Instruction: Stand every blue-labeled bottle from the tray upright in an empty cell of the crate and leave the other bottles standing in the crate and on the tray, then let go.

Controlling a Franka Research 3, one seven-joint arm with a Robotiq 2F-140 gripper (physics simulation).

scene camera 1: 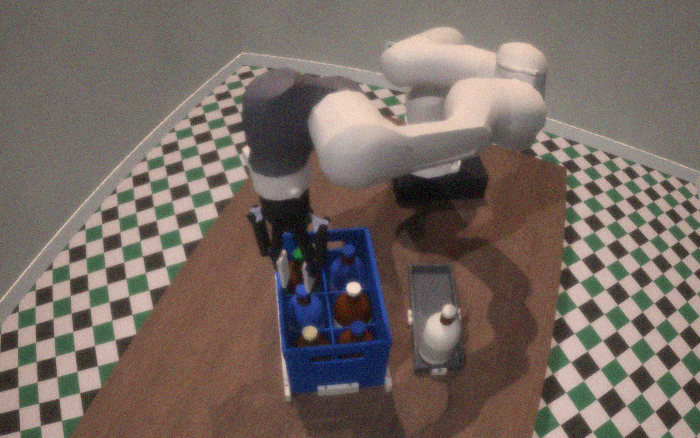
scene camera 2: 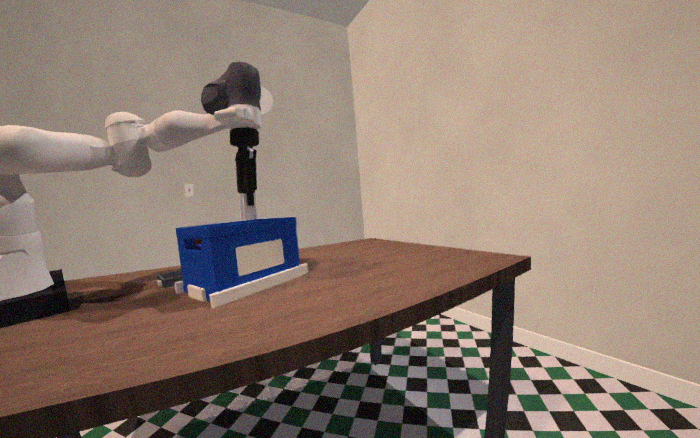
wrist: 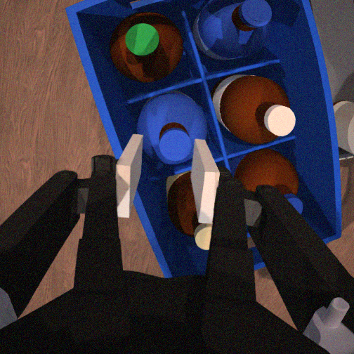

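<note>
The blue crate [scene camera 1: 304,366] [scene camera 2: 221,263] [wrist: 333,200] holds upright bottles. One blue bottle [scene camera 1: 307,311] [wrist: 172,112] stands in the left middle cell. Another blue bottle [scene camera 1: 341,271] [wrist: 220,32] stands in the back right cell. Brown bottles with green [wrist: 145,62], white [scene camera 1: 352,309] [wrist: 250,107], cream [wrist: 181,205] and blue [wrist: 265,172] caps stand in the other cells. A white bottle [scene camera 1: 440,338] stands on the grey tray [scene camera 1: 432,289]. My gripper [scene camera 1: 296,273] [wrist: 167,155] is partly open and empty, its fingers above the left middle blue bottle's cap.
White strips [scene camera 1: 338,388] [scene camera 2: 258,285] line the foot of the crate. The tray lies to the right of the crate in the first scene view. The arm's black base [scene camera 1: 441,185] is behind them on the wooden table [scene camera 1: 216,330] [scene camera 2: 361,273].
</note>
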